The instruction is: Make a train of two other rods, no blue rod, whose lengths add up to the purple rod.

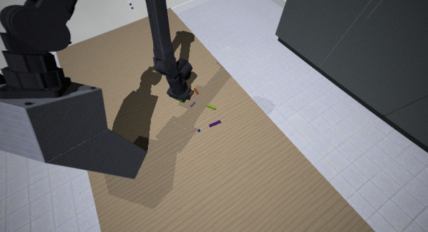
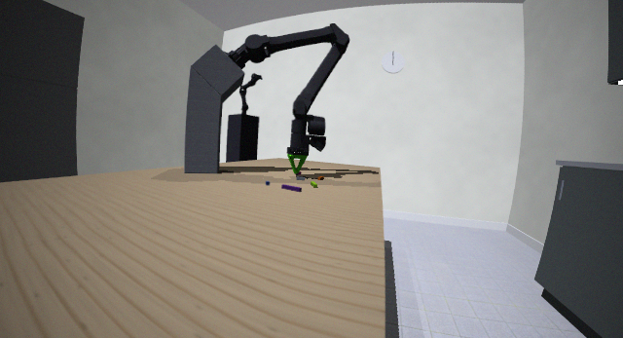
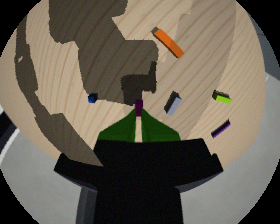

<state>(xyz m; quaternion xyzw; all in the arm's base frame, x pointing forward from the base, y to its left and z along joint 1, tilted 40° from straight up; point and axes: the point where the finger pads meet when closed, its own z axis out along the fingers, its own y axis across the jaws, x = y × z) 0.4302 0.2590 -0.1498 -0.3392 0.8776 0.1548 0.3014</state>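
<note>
My hand is 1 cm to the right of the magenta rod, 1 cm short of it and 1 cm above it. From my hand the other things lie so: orange rod (9 cm ahead, 5 cm to the left, 2 cm below); then lime rod (13 cm ahead, 8 cm to the right, 2 cm below); then grey rod (4 cm ahead, 3 cm to the right, 2 cm below).
</note>
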